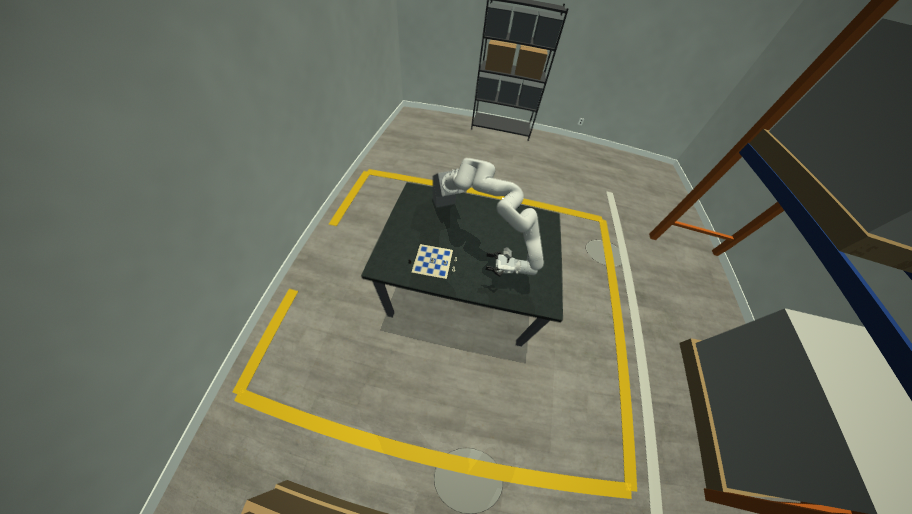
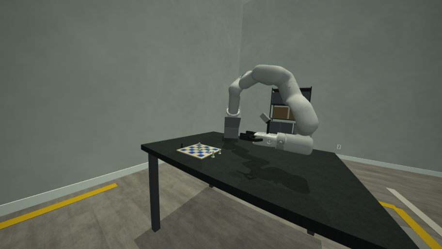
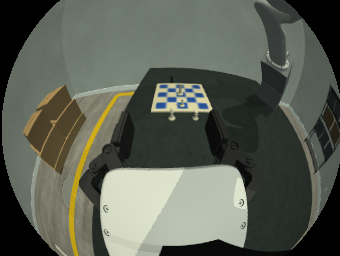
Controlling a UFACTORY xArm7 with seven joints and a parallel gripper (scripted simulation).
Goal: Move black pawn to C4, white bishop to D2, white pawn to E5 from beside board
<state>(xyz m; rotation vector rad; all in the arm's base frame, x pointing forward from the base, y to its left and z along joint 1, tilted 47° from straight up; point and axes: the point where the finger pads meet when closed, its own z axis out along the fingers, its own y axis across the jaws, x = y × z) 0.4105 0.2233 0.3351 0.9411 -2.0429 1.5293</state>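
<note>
Now: the black pawn 3 cm ahead of my hand, 47 cm to the right of it and 15 cm below it. From my hand the other things lie so: white piece (1 cm behind, 33 cm to the right, 14 cm below); then cream chessboard (2 cm behind, 33 cm to the right, 16 cm below).
</note>
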